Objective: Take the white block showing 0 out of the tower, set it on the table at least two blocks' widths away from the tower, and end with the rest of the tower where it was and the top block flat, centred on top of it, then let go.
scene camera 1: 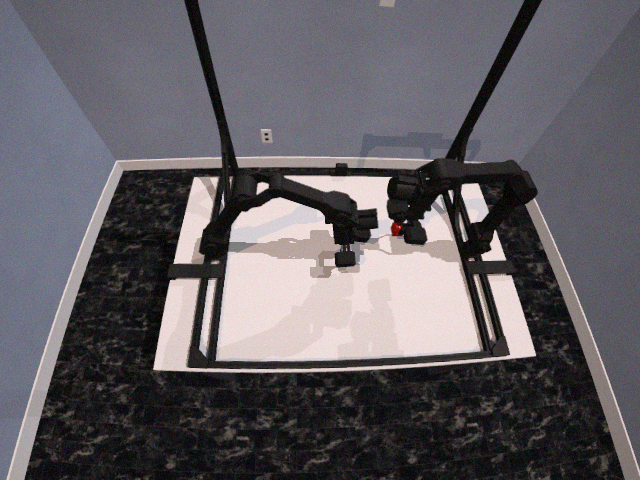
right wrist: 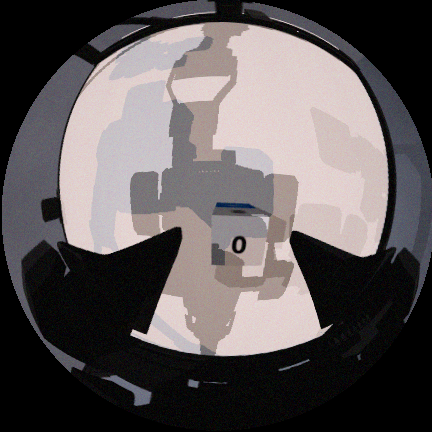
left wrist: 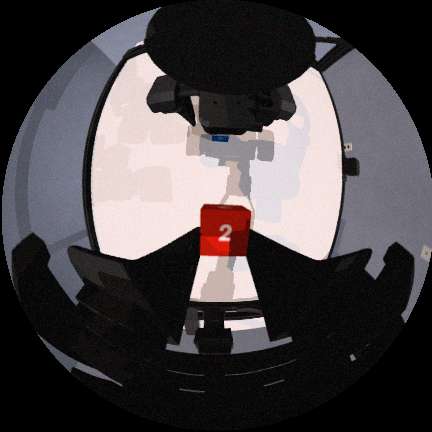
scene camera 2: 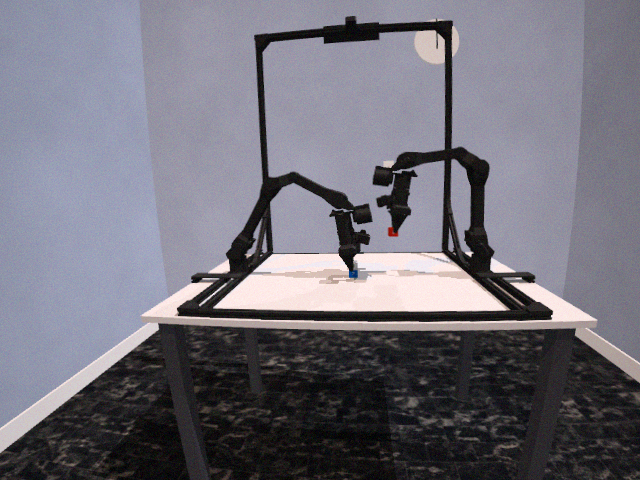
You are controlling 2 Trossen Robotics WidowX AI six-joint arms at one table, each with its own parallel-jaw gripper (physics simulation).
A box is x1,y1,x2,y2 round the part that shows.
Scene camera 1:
my left gripper: [387,199,431,244]
my right gripper: [333,226,370,267]
